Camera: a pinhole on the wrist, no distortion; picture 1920 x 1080 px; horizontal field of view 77.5 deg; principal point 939.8 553.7 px. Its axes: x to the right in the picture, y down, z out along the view. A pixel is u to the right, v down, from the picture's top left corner.
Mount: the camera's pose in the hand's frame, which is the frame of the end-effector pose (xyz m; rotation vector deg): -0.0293 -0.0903 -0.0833 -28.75 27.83 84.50
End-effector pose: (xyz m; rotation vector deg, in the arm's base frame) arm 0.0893 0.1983 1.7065 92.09 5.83 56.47
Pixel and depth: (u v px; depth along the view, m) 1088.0 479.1 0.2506
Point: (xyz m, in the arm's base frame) 0.1095 0.0886 1.7746
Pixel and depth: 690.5 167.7 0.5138
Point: 0.3733 -0.0722 1.8990
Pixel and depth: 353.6 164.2 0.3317
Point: 0.3274 0.0295 1.7343
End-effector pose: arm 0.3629 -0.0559 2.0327 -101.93 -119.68 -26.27
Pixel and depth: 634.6 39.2 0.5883
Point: 0.4295 0.3804 1.7087
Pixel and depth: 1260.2 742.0 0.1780
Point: 0.4227 -0.0808 1.9801
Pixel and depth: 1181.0 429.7 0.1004
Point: 0.3516 -0.0804 2.0366
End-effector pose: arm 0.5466 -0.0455 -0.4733 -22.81 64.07 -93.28
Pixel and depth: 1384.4 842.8 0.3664
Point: 0.8198 -0.0038 -0.5738
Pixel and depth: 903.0 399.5 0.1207
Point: 0.5509 -0.0413 -0.4430
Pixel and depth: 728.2 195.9 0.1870
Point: 0.5967 -0.1092 -0.4293
